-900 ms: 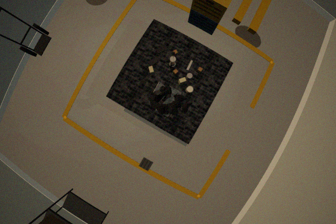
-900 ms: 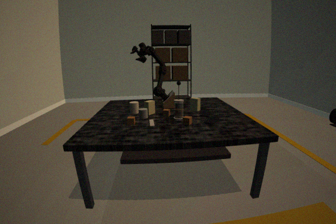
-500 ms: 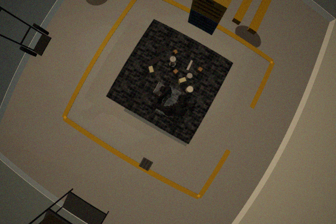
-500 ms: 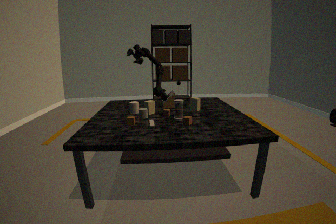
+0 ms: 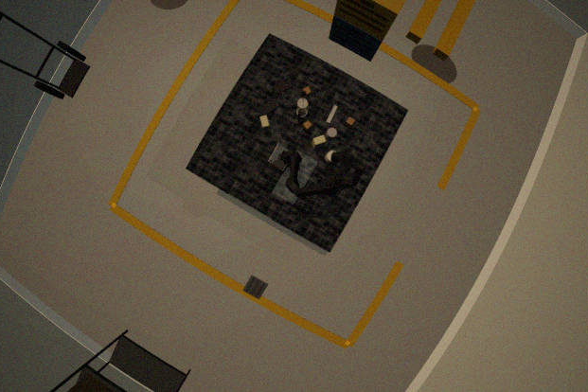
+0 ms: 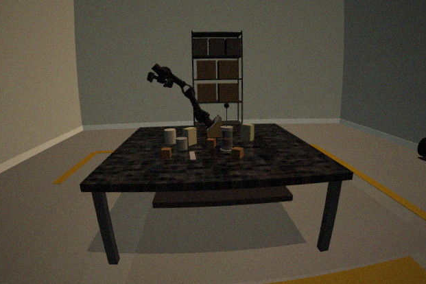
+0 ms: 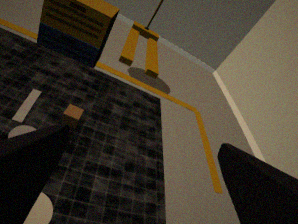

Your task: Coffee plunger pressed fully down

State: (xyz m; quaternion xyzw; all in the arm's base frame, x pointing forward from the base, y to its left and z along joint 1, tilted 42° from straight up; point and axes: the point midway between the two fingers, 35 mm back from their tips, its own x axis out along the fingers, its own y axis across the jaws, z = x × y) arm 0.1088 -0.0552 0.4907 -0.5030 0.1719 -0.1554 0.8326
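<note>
Right now the coffee press is 410 mm to the left of my gripper tip, 270 mm below it and 250 mm ahead of it.
</note>
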